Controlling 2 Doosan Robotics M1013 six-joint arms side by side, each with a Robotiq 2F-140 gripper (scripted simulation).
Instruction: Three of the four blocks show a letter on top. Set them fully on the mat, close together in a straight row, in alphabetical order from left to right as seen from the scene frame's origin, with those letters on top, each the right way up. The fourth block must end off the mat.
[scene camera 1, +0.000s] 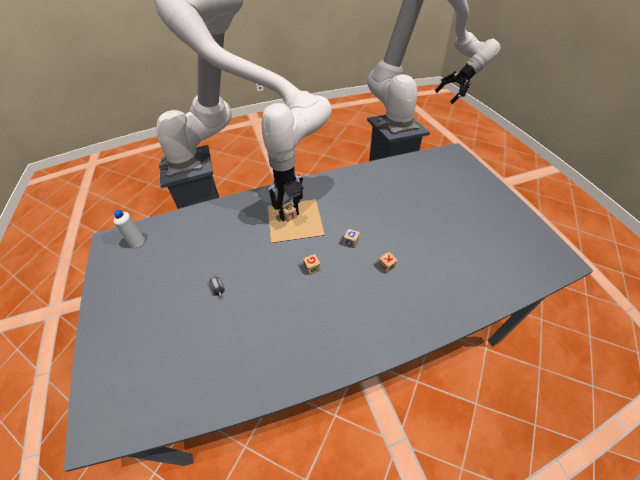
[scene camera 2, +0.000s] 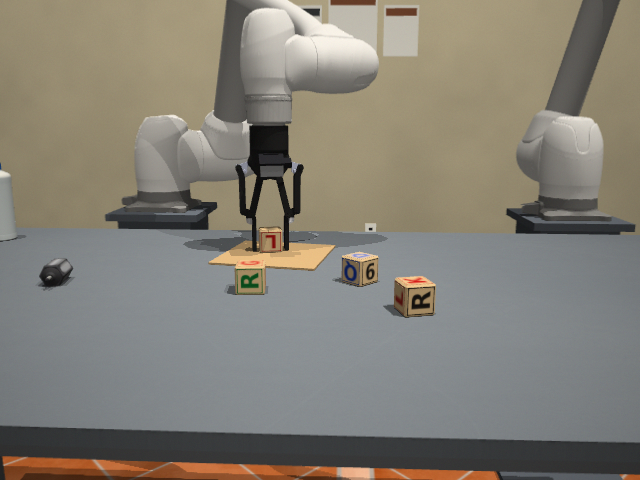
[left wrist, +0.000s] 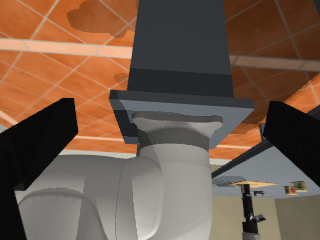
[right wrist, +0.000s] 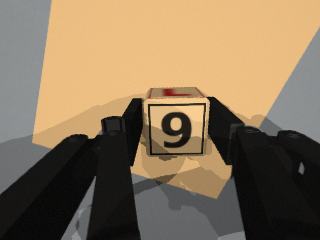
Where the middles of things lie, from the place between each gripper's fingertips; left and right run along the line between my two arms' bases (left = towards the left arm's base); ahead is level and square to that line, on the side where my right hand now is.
My right hand is 30 mm above the mat (scene camera 2: 300, 256), 20 mm to the right of it and 20 mm short of it. Round my right hand: d block (scene camera 2: 360, 269) (200 mm ahead, 190 mm to the left, 10 mm below); g block (scene camera 2: 250, 275) (270 mm ahead, 20 mm to the left, 10 mm below); k block (scene camera 2: 413, 296) (340 mm ahead, 270 mm to the left, 10 mm below).
My left gripper is now 880 mm to the left of the d block, 800 mm short of it and 100 mm above it. Round my left hand: g block 1050 mm to the right, 870 mm ahead, 100 mm below; k block 940 mm ahead, 800 mm to the right, 100 mm below; mat 1050 mm to the right, 620 mm ahead, 120 mm below.
